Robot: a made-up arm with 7 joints.
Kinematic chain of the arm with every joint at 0, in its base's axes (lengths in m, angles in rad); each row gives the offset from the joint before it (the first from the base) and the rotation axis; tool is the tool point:
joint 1: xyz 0 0 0.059 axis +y
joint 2: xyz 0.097 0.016 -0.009 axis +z
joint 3: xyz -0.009 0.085 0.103 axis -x
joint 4: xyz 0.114 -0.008 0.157 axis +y
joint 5: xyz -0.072 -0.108 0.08 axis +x
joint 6: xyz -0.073 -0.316 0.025 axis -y
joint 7: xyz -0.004 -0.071 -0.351 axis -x
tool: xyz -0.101 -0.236 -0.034
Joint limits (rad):
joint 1: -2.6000..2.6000
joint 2: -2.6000..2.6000
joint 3: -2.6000..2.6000
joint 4: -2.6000..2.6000
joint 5: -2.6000..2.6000
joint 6: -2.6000..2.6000
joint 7: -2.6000..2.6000
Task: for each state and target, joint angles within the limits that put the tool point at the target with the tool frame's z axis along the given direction. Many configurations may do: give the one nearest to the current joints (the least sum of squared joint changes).
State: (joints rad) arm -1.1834 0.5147 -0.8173 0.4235 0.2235 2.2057 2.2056
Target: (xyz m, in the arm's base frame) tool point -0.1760 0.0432 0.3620 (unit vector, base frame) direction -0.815 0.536 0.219
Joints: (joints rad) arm -2.0195 0.9662 -0.5278 0.0401 0.7872 1.9921 2.4954
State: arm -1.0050 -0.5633 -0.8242 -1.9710 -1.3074 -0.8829 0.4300
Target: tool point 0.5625 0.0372 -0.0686 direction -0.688 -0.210 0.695
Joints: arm -0.7188 -1.0910 -0.8091 -2.6000 -1.2304 -0.7012 1.1433
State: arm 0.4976 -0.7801 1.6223 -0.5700 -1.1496 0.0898 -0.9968
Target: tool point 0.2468 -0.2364 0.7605 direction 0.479 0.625 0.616
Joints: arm 0.7591 -0.9047 1.0594 -0.7984 -0.5091 -0.2015 -1.0476
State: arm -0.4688 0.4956 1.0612 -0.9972 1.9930 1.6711 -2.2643
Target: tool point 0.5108 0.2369 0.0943 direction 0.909 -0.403 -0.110
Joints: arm -0.2307 -0.1118 1.5370 -0.5470 1.5417 1.0764 -2.3271
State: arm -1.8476 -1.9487 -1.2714 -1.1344 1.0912 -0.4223 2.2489
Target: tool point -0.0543 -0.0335 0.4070 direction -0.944 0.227 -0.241
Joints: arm -2.0550 -1.7065 -1.4797 -0.8110 0.8971 -0.3556 2.3842
